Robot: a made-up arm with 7 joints. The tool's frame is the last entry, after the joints.
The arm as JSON. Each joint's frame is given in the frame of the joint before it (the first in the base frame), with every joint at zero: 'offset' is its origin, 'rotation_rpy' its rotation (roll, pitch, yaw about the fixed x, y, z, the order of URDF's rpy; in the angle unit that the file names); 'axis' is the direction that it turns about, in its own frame. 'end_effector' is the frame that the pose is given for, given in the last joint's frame.
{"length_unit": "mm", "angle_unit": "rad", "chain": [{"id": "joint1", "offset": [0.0, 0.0, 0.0], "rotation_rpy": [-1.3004, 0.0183, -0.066], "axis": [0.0, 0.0, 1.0]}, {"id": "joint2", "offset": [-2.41, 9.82, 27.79], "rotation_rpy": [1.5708, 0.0, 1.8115], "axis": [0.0, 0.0, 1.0]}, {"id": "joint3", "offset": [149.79, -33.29, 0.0], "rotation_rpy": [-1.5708, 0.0, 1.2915], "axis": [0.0, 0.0, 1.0]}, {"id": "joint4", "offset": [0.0, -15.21, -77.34], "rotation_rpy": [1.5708, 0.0, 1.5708], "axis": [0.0, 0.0, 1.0]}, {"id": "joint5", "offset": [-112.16, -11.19, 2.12], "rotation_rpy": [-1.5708, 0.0, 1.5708], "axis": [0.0, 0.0, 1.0]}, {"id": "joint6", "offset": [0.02, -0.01, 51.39], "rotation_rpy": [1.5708, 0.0, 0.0], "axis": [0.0, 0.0, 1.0]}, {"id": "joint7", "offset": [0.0, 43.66, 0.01], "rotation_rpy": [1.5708, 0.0, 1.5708], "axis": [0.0, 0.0, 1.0]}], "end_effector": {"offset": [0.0, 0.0, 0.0], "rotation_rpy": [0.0, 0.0, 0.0]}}
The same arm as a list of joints. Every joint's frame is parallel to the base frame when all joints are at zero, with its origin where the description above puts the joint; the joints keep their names.
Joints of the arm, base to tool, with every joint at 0 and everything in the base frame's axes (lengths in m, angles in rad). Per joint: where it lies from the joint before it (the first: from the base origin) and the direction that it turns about. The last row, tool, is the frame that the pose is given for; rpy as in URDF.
joint1: offset 0.0000 0.0000 0.0000 axis 0.068403 0.961235 0.26711
joint2: offset -0.0005 0.0295 -0.0020 axis 0.968889 -0.0002 -0.247497
joint3: offset -0.0379 0.0093 -0.1484 axis 0.247497 0 0.968889
joint4: offset -0.0044 0.0000 -0.0787 axis 0.0002 1 0
joint5: offset 0.1059 0.0021 -0.0386 axis 0.968889 -0.0002 -0.247497
joint6: offset 0.0498 0.0000 -0.0127 axis 0.0002 1 0
joint7: offset 0.0423 0.0000 -0.0108 axis 0.247497 0 0.968889
tool: offset 0.0000 0.0000 0.0000 rpy 0.0000 0.2501 -0.0002

